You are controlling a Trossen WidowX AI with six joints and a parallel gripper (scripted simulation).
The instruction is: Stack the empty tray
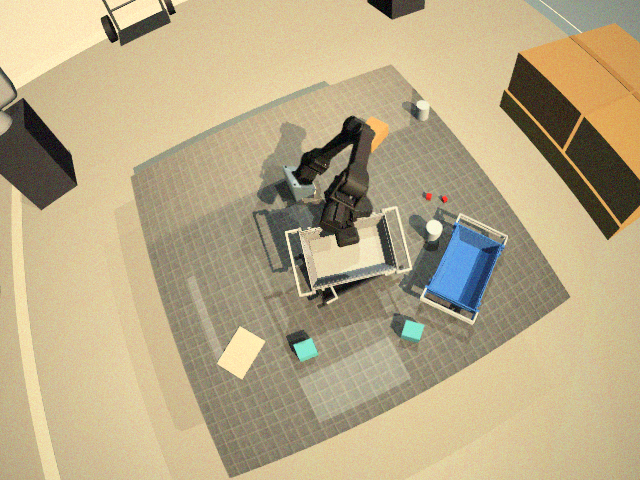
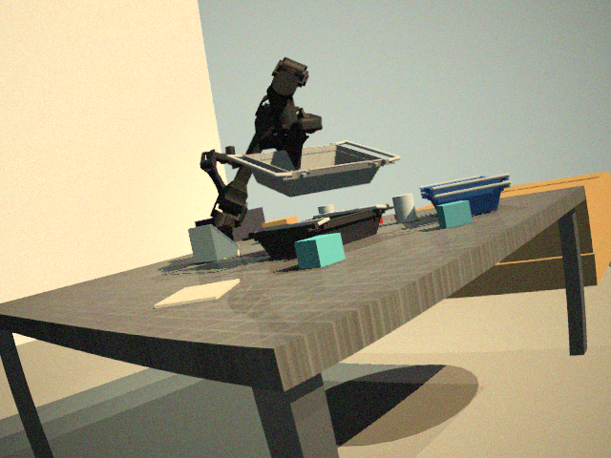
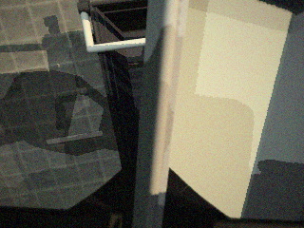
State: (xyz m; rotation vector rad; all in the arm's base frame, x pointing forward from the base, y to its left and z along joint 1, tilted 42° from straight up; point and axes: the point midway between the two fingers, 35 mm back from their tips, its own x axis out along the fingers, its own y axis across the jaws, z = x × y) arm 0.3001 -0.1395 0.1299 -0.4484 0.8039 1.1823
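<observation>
My gripper tip is now 7 cm short of the grey tray, 2 cm to the left of it and 1 cm below it. Round my gripper tip: cream flat plate: 11 cm ahead, 46 cm to the right, 18 cm below.
</observation>
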